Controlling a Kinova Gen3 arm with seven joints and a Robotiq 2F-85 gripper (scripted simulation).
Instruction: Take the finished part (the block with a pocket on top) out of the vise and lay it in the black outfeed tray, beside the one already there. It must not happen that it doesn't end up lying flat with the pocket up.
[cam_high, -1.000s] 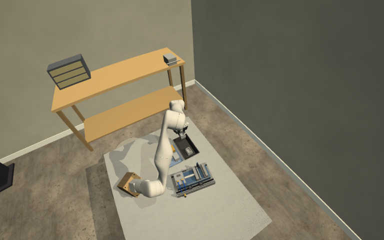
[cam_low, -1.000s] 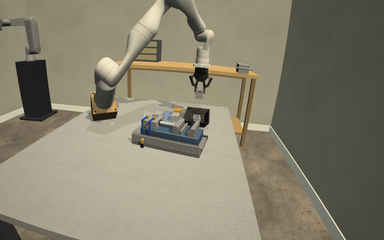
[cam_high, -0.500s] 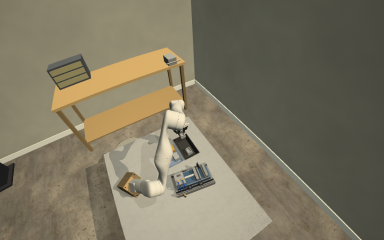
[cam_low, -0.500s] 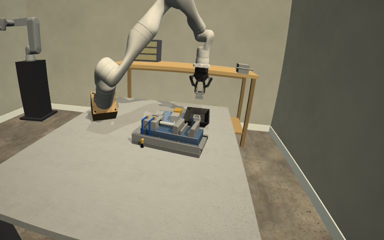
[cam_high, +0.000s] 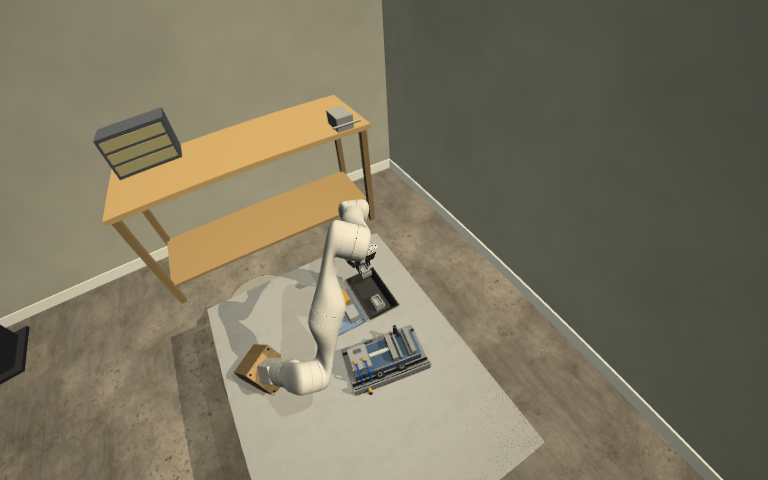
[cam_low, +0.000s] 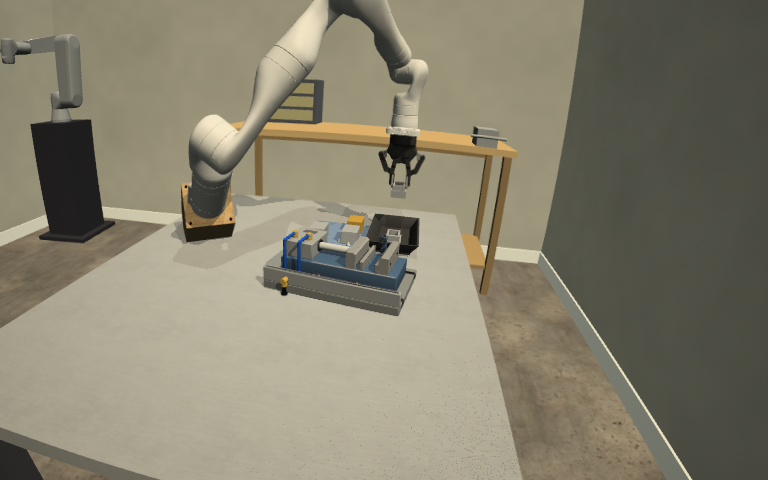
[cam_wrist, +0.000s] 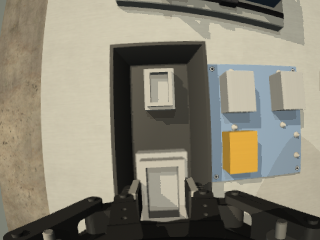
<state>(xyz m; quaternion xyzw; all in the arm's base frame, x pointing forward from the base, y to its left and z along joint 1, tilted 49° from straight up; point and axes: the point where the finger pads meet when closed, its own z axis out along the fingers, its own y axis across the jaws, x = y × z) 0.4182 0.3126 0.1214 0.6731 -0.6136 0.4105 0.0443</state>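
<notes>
The orange block is 140 mm below my hand and 120 mm behind it. The rest, counted from my hand: blue plate: 170 mm behind, 160 mm below, 40 mm to the right.
</notes>
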